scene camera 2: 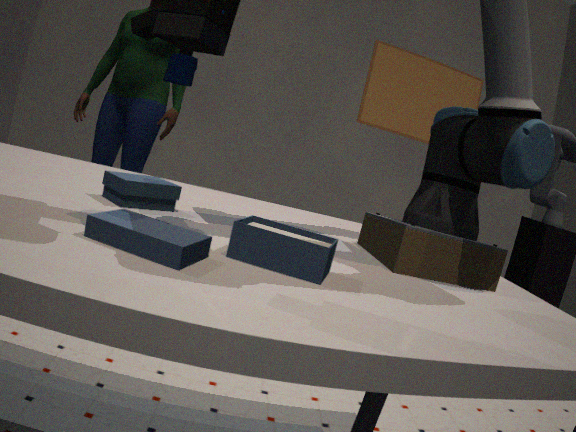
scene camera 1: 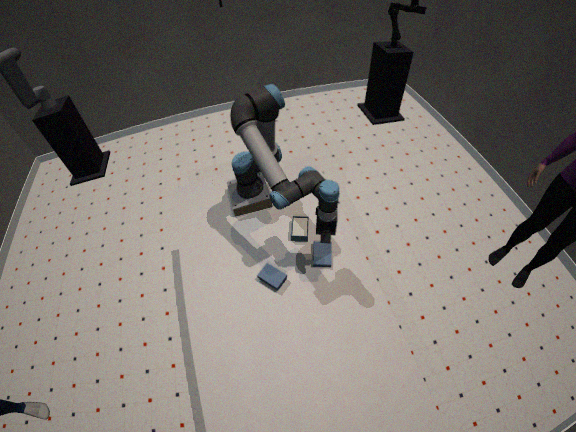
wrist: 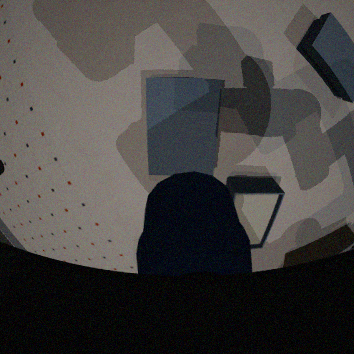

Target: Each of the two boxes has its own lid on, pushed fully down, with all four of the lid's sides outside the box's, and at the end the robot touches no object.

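Frame: origin at the arm's base, x ahead, y left, z up, level; millimetres.
Seen in the pictures: end effector, tool point: (scene camera 2: 177, 82) (wrist: 189, 211); arm's base, origin of the base link: (scene camera 2: 440, 231) (scene camera 1: 250, 188).
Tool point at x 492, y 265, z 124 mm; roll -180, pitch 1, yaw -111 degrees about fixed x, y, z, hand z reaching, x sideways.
Note:
Pixels of each thing's top centre, then the offset from my tool point to it.
- open blue box, middle of its top: (scene camera 2: 288, 230) (wrist: 250, 224) (scene camera 1: 300, 225) dx -181, dy -63, dz -151 mm
- second box, middle of its top: (scene camera 2: 142, 179) dx +51, dy -267, dz -156 mm
An open blue box (scene camera 1: 299, 239) (scene camera 2: 277, 257) (wrist: 255, 184) stands upright on the table, its light inner floor showing. Its loose blue lid (scene camera 1: 322, 255) (scene camera 2: 142, 240) (wrist: 182, 130) lies flat beside it on the table, closed top face up, apart from the box. The second box (scene camera 2: 142, 202) stands farther off with its lid (scene camera 1: 272, 276) (scene camera 2: 142, 181) (wrist: 340, 47) on. That lid's sides overhang the box walls, and a strip of wall shows beneath; I cannot tell if it is fully down. My suction cup (scene camera 1: 325, 240) (scene camera 2: 180, 80) (wrist: 193, 182) is off, holds nothing and hangs above the loose lid, touching nothing.
The robot's base block (scene camera 1: 254, 205) (scene camera 2: 435, 255) (wrist: 320, 245) stands close beside the open box. The table's near edge (scene camera 2: 250, 345) runs across scene camera 2. Arm shadows fall around the boxes. Two dark pedestals (scene camera 1: 70, 145) (scene camera 1: 389, 80) and people stand farther off.

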